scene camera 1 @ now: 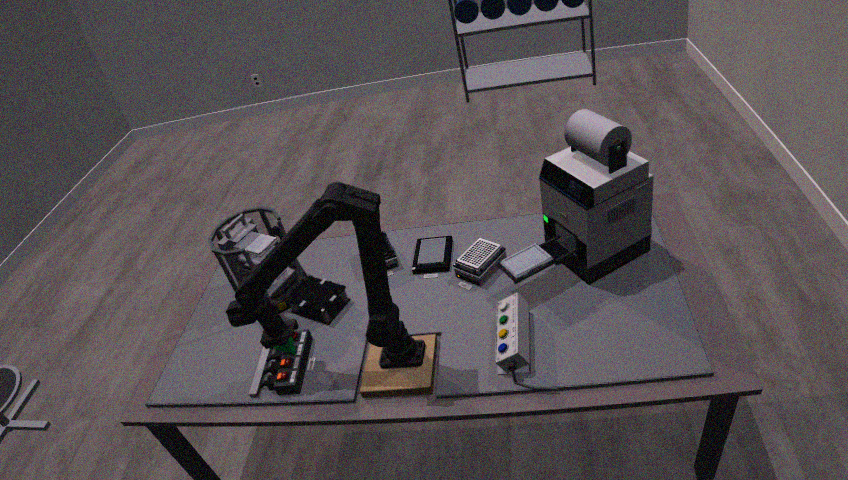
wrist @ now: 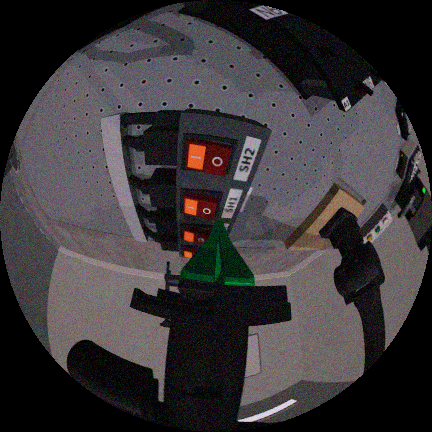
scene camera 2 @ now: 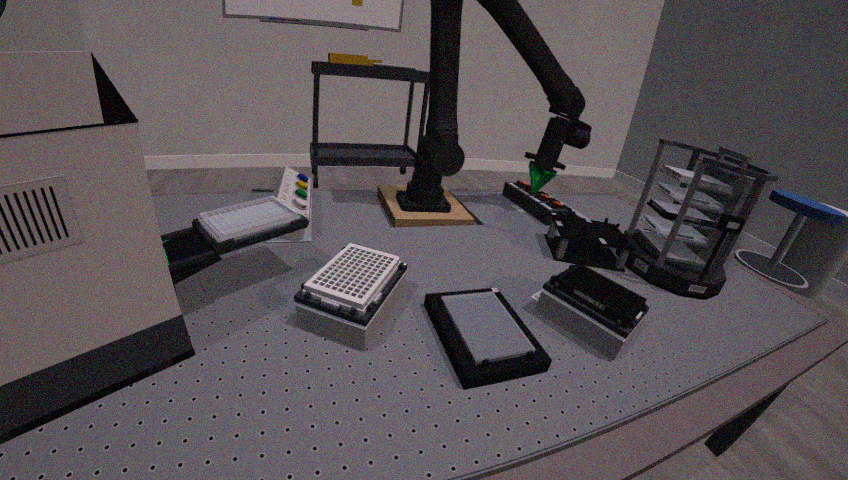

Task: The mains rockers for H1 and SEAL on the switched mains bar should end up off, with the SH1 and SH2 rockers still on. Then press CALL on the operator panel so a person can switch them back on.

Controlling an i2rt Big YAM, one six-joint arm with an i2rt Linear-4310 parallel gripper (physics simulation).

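Where they show: gripper, fingertip midpoint: [scene camera 1: 294, 354] [wrist: 217, 223] [scene camera 2: 532, 193]; arm's base, link origin: [scene camera 1: 403, 356] [wrist: 338, 222] [scene camera 2: 422, 204].
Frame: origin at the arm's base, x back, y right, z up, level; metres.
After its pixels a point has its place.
Note:
The switched mains bar [scene camera 1: 302, 364] @(x 0.030, y -0.291, z 0.012 m) [scene camera 2: 526, 202] @(x 0.000, y -0.294, z 0.010 m) [wrist: 200, 182] @(x -0.033, y -0.342, z 0.026 m) lies at the left front of the table in scene camera 1. In the wrist view the SH2 rocker [wrist: 209, 157] @(x -0.062, y -0.342, z 0.036 m) and SH1 rocker [wrist: 200, 206] @(x -0.014, y -0.338, z 0.036 m) show bright orange I halves and dark red O halves. The third rocker [wrist: 195, 236] @(x 0.036, y -0.334, z 0.036 m) and fourth rocker [wrist: 188, 254] @(x 0.088, y -0.336, z 0.036 m) also show orange; their labels are mostly hidden by the fingers. My gripper [scene camera 1: 289, 346] @(x 0.009, y -0.314, z 0.034 m) [scene camera 2: 534, 190] @(x 0.009, y -0.314, z 0.034 m) [wrist: 217, 223] @(x 0.009, y -0.314, z 0.034 m) is shut and empty, its green tips pointing down close over the bar. Contact cannot be told. The operator panel [scene camera 1: 516, 333] @(x 0.001, y 0.319, z 0.069 m) [scene camera 2: 289, 189] @(x -0.064, y 0.305, z 0.060 m) [wrist: 378, 225] @(x -0.079, y 0.275, z 0.048 m) has coloured buttons; its lettering is illegible.
A black nest [scene camera 1: 321, 299] @(x -0.201, y -0.283, z 0.046 m) [scene camera 2: 586, 243] @(x -0.202, y -0.349, z -0.008 m) stands beside the bar, with a plate carousel [scene camera 2: 690, 223] @(x -0.381, y -0.417, z 0.133 m) behind it. Plugs [wrist: 162, 145] @(x -0.060, y -0.378, z 0.023 m) line the bar's other side. The arm's wooden base [scene camera 1: 397, 383] @(x 0.098, y 0.000, z 0.004 m) [scene camera 2: 397, 218] @(x -0.078, y 0.079, z -0.001 m) [wrist: 311, 227] @(x 0.032, y -0.097, z -0.002 m) stands between bar and panel. A large instrument [scene camera 1: 618, 228] @(x -0.310, y 0.622, z 0.139 m) stands at the right.

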